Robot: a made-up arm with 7 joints. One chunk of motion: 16 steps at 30 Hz.
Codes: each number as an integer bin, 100 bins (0 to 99) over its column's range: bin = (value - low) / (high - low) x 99, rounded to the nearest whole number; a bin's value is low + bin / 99 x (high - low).
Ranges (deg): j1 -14..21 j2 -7..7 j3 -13..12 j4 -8..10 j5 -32..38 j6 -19..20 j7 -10..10
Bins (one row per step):
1: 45 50 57 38 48 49 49
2: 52 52 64 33 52 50 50
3: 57 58 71 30 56 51 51
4: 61 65 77 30 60 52 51
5: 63 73 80 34 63 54 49
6: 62 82 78 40 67 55 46
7: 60 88 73 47 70 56 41
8: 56 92 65 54 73 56 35
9: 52 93 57 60 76 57 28
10: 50 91 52 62 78 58 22
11: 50 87 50 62 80 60 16
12: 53 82 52 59 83 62 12
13: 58 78 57 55 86 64 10
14: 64 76 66 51 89 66 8
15: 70 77 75 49 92 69 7
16: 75 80 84 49 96 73 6
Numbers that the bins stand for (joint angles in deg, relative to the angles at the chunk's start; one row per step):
1: 1.91 0.07 1.39 -1.09 1.94 0.30 -0.10
2: 4.38 0.35 3.16 -2.00 4.77 0.70 0.10
3: 6.15 1.20 4.93 -2.55 7.60 1.09 0.30
4: 7.57 2.19 6.44 -2.55 10.42 1.48 0.30
5: 8.27 3.32 7.20 -1.82 12.55 2.27 -0.10
6: 7.92 4.60 6.70 -0.73 15.37 2.67 -0.71
7: 7.21 5.44 5.43 0.55 17.49 3.06 -1.72
8: 5.80 6.01 3.41 1.82 19.62 3.06 -2.93
9: 4.38 6.15 1.39 2.91 21.74 3.45 -4.34
10: 3.68 5.87 0.13 3.27 23.15 3.85 -5.56
11: 3.68 5.30 -0.37 3.27 24.57 4.64 -6.77
12: 4.74 4.60 0.13 2.73 26.69 5.42 -7.58
13: 6.51 4.03 1.39 2.00 28.81 6.21 -7.98
14: 8.63 3.75 3.67 1.27 30.93 7.00 -8.38
15: 10.75 3.89 5.94 0.91 33.05 8.18 -8.59
16: 12.52 4.31 8.21 0.91 35.88 9.76 -8.79

